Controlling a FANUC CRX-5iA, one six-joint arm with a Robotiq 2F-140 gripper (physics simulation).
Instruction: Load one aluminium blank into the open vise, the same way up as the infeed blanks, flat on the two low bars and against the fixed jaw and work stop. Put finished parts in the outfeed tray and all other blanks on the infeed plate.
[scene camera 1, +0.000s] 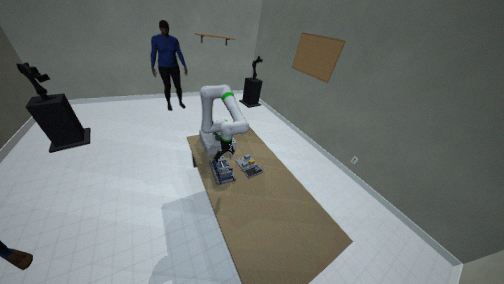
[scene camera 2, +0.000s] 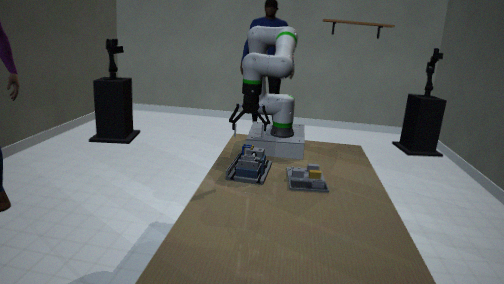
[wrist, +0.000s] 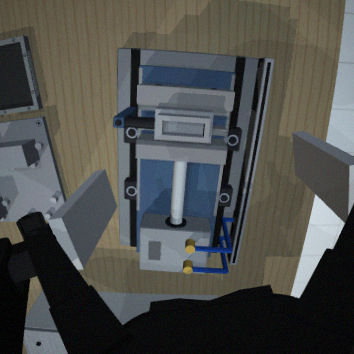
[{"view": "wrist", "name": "gripper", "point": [199, 171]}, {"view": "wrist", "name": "infeed plate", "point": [34, 187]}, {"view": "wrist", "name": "dark outfeed tray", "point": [23, 80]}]
